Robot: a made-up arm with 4 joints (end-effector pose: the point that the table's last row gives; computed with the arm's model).
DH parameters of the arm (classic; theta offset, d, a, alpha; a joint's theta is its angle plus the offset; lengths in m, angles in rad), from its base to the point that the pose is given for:
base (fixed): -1.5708 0.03 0 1.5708
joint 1: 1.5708 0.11 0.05 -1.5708
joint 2: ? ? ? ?
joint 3: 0 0.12 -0.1 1.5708
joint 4: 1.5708 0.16 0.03 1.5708
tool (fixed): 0 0.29 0 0
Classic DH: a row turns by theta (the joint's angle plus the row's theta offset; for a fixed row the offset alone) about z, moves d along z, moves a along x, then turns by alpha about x.
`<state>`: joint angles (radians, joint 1 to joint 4).
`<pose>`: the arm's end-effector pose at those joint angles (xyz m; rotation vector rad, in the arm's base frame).
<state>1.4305 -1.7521 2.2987 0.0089</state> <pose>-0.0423 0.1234 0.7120 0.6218 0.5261 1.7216</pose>
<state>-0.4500 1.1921 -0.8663 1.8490</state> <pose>-0.2879 -0.2270 -0.5696 -1.0938 2.6506 0.2038</pose>
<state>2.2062 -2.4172 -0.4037 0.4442</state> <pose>-0.3030 0.3160 0.0509 -1.3700 -1.5101 1.7711</pose>
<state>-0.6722 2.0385 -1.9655 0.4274</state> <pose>-0.4948 -0.2251 -0.2199 -1.2442 0.7622 1.9020</pose>
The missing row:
joint 2: 0 -0.41 -0.09 -1.5708
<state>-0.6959 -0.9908 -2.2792 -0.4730</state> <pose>0.1684 -0.2207 -0.3042 -1.6738 -0.4263 -0.7301</pose>
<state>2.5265 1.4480 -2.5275 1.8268</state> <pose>-0.0785 0.3396 0.6887 0.5471 0.1651 0.7076</pose>
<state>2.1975 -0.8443 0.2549 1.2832</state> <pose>0.2308 0.3785 0.0565 -2.0216 0.4778 -0.3436</pose>
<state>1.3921 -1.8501 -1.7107 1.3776</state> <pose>0.0058 0.4122 0.6180 -0.9245 -1.4478 -1.1563</pose>
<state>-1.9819 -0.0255 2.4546 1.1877</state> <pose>0.2894 0.1289 -0.4826 -1.5995 0.8436 -1.0886</pose>
